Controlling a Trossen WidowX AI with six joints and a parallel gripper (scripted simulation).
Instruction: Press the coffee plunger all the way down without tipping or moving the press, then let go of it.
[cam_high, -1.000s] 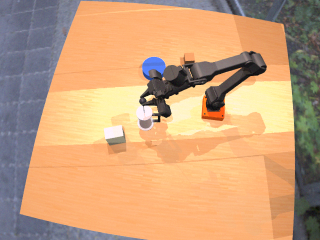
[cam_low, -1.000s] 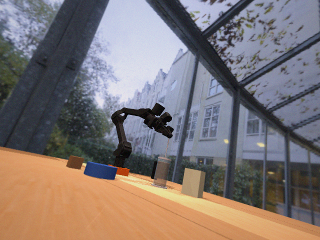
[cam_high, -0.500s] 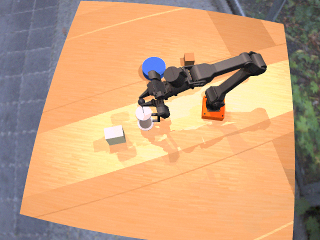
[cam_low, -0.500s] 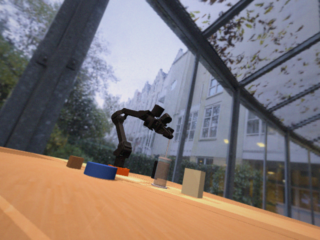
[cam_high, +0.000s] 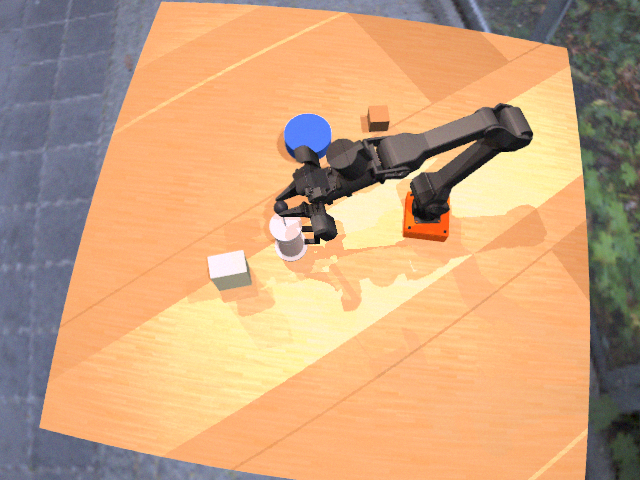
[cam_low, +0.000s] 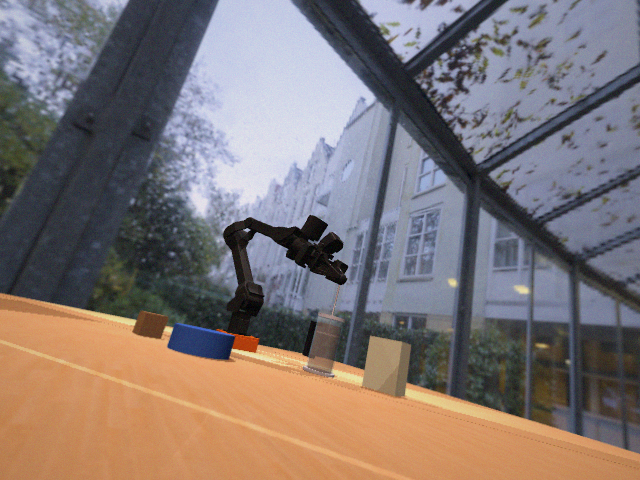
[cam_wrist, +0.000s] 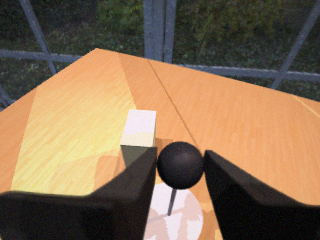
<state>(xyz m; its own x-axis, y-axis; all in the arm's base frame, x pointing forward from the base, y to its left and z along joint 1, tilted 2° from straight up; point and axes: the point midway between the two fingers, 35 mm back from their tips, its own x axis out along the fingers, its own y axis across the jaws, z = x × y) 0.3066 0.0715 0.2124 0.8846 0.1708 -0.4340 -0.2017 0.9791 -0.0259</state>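
Now: the coffee press 12 cm below my gripper tip and 3 cm behind it. Round my gripper tip: white block 18 cm below, 12 cm ahead, 7 cm to the left; blue disc 29 cm to the right, 21 cm below, 6 cm behind.
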